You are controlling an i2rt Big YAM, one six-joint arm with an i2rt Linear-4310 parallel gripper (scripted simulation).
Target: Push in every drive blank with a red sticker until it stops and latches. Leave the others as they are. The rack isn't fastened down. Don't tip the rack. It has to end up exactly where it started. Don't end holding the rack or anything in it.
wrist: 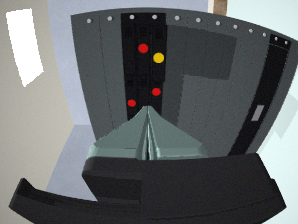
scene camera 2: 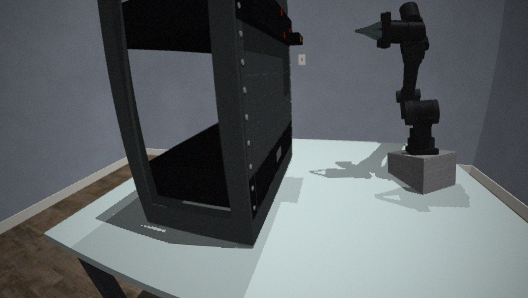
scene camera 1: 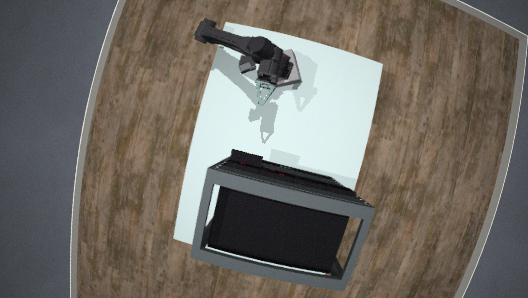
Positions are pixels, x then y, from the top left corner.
Labels:
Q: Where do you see a drive blank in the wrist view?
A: At 158,44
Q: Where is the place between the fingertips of my gripper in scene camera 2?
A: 355,30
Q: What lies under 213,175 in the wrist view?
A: My gripper.

